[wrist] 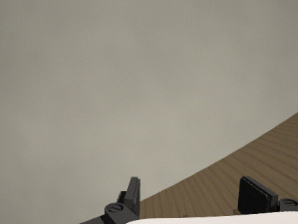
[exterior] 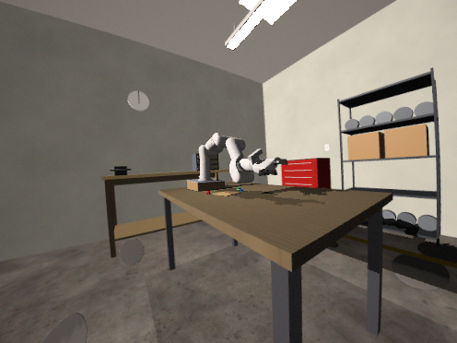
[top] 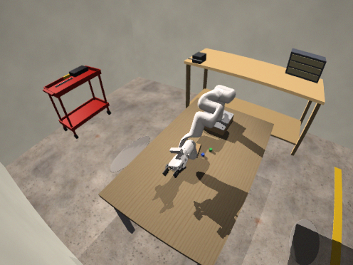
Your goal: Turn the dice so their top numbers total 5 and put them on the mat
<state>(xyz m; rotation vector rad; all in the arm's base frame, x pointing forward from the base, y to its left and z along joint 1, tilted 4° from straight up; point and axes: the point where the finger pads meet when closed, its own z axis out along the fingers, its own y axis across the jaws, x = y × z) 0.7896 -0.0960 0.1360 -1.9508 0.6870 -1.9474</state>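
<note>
Right now my hand is 360 mm past the blue die, 150 mm above it and 100 mm to the right of it. Also, from my hand: tan mat (390 mm behind, 160 mm below, 10 mm to the right); then red die (490 mm behind, 150 mm below, 90 mm to the right); then green die (430 mm behind, 150 mm below, 140 mm to the left).
</note>
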